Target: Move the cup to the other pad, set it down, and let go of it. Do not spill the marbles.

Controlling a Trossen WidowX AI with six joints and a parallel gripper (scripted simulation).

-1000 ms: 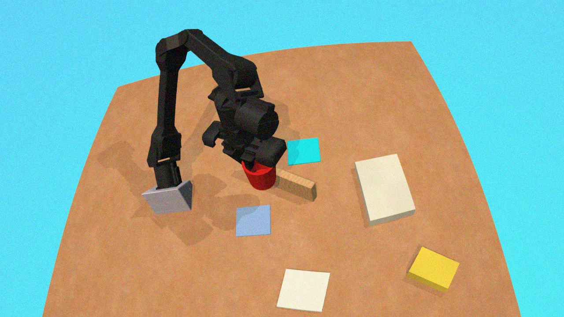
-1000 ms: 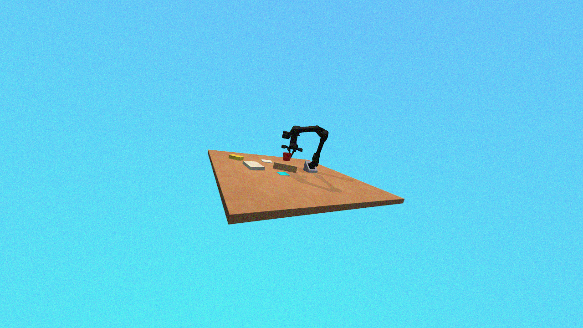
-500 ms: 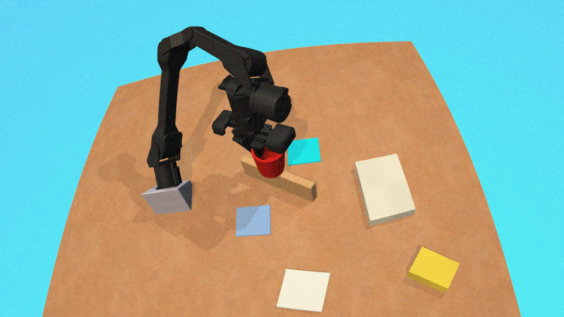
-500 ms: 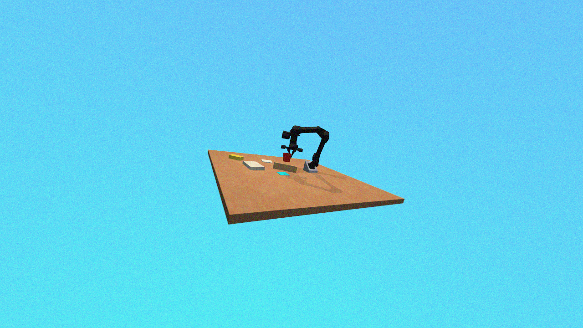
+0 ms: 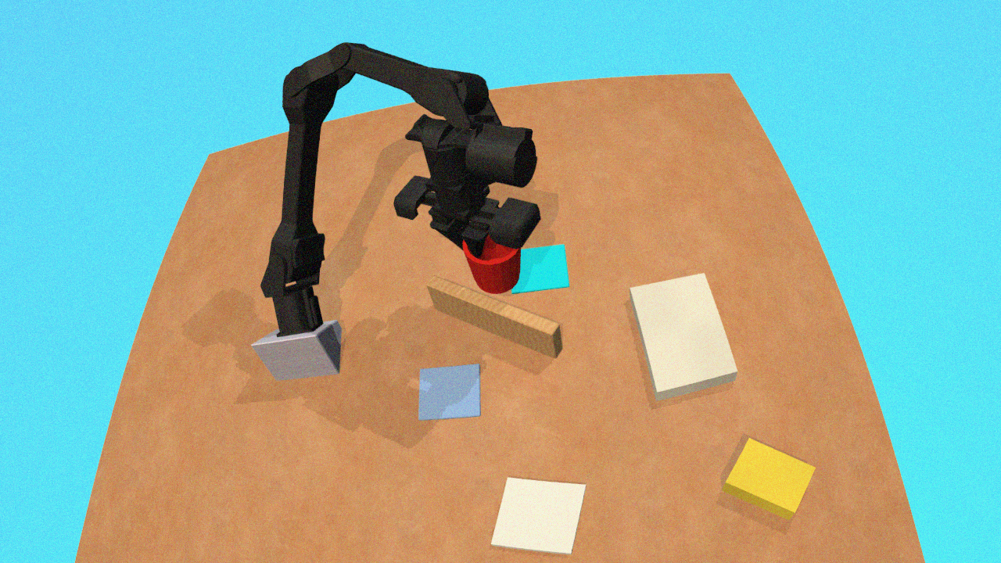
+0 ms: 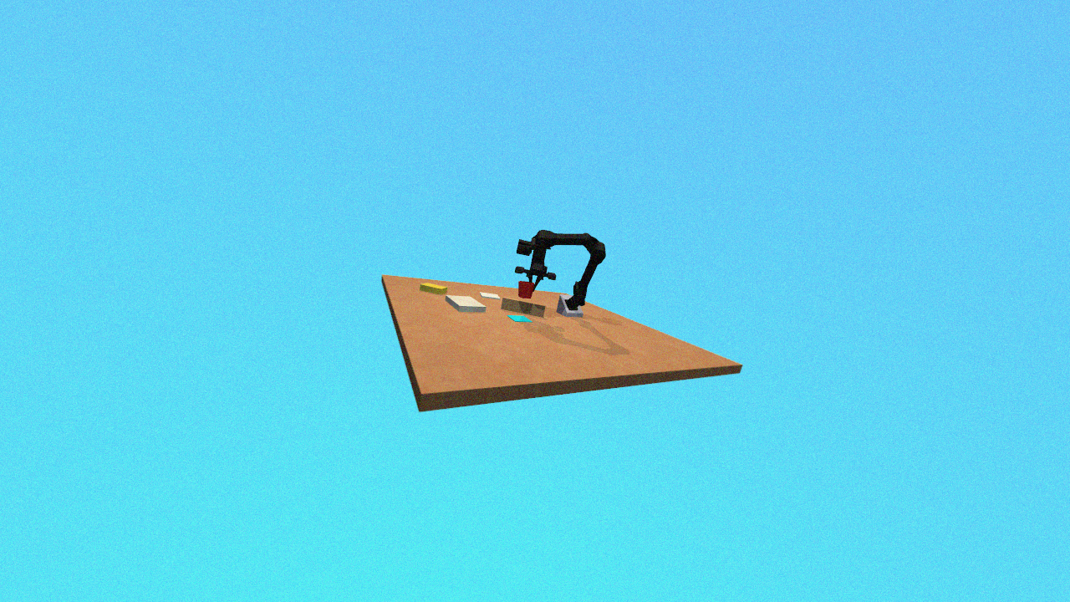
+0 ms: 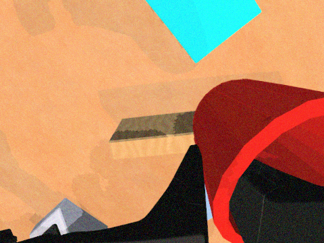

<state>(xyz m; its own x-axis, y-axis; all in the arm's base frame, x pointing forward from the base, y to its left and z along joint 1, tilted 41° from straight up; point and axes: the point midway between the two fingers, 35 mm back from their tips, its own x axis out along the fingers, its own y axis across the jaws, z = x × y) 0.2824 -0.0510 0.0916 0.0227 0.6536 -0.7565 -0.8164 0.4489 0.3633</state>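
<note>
The cyan pad is 120 mm below my gripper tip, 80 mm ahead of it and 60 mm to the left of it. From my gripper tip the other things lie so: blue pad (130 mm to the right, 120 mm below, 70 mm behind); wooden bar (100 mm below, 40 mm to the right); red cup (20 mm to the right, 20 mm ahead).
</note>
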